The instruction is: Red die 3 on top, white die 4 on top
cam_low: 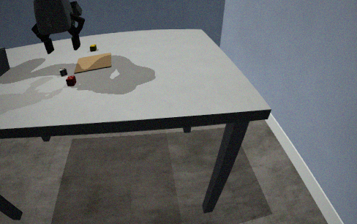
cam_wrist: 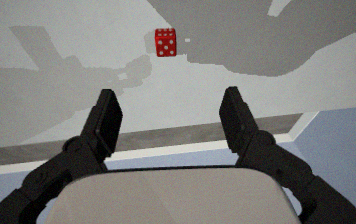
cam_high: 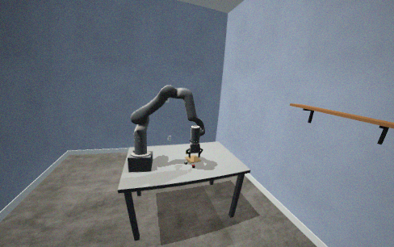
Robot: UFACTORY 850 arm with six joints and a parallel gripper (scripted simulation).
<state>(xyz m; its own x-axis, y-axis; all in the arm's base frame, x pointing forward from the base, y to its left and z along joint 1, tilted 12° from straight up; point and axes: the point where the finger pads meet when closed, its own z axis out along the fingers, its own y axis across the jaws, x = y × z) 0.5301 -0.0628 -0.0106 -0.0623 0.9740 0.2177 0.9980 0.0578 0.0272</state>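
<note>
My hand is 110 mm above the red die. From my hand the other things lie so: tan mat 160 mm to the left, 130 mm below, 10 mm ahead; then white die 110 mm below, 70 mm to the left, 70 mm behind; then yellow die 290 mm to the left, 110 mm below, 40 mm behind.
</note>
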